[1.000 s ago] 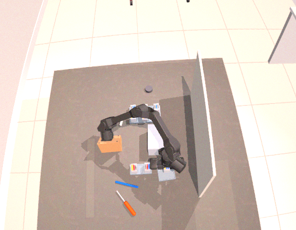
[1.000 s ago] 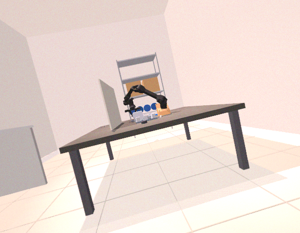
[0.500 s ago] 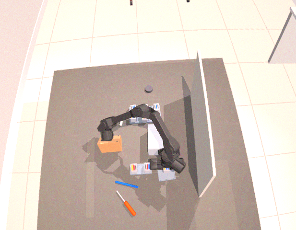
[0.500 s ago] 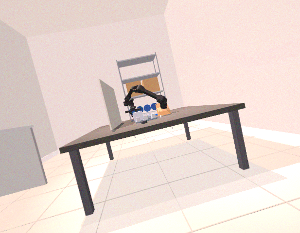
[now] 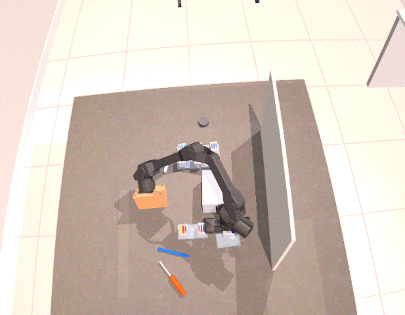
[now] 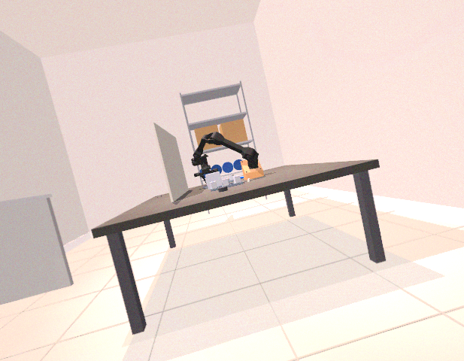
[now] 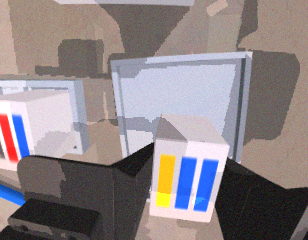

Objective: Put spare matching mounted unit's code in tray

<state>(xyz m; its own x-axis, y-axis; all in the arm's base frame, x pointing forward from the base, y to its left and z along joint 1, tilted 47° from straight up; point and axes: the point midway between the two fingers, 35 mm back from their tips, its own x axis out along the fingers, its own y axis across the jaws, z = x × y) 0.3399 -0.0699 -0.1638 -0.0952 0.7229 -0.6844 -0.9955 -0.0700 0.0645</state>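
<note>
Now: gripper tip 2 cm above the pale tray. Round my gripper tip: mounted unit 19 cm to the left, 5 cm behind, 3 cm above; then holder 15 cm behind, 2 cm below, 1 cm to the left; then blue rod 23 cm behind, 9 cm to the right, 2 cm below.
</note>
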